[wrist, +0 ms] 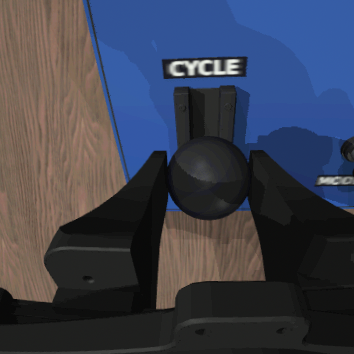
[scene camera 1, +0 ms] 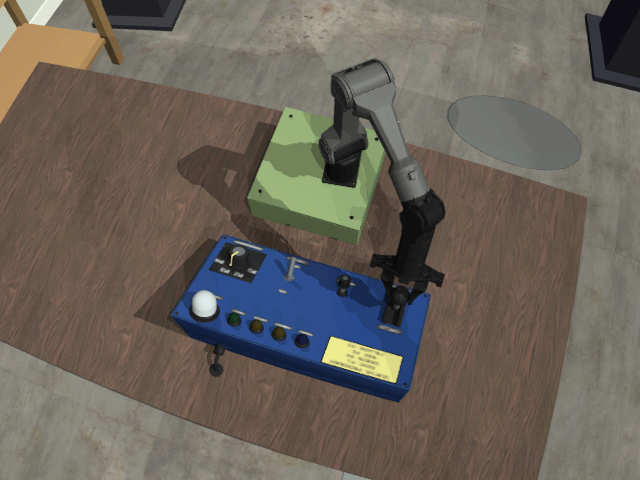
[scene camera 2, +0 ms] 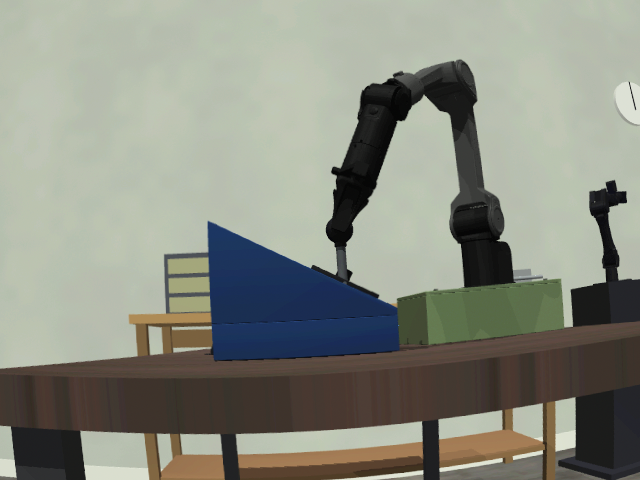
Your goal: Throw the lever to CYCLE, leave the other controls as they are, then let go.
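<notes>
The lever's black ball knob point(scene camera 1: 399, 296) point(scene camera 2: 336, 231) point(wrist: 208, 179) stands over its dark slotted guide point(wrist: 181, 117) at one end of the blue sloped panel point(scene camera 1: 310, 315) point(scene camera 2: 289, 304). In scene camera 2 the lever's grey shaft point(scene camera 2: 341, 260) is near upright, leaning a little to the panel's high side. In the wrist view the knob hides the shaft and the slot's near part. The CYCLE label point(wrist: 205, 67) lies past the slot's far end. My gripper point(scene camera 1: 400, 298) point(scene camera 2: 339, 227) point(wrist: 207, 166) is shut on the knob, a finger against each side.
On the panel are a small black knob point(scene camera 1: 343, 282), a metal toggle point(scene camera 1: 291, 268), a rotary selector point(scene camera 1: 238, 254), a white dome point(scene camera 1: 204, 303), several lamps and a yellow placard point(scene camera 1: 361, 359). A black crank point(scene camera 1: 216, 369) sticks out from the panel's side. The arm's green base block point(scene camera 1: 305, 206) stands behind.
</notes>
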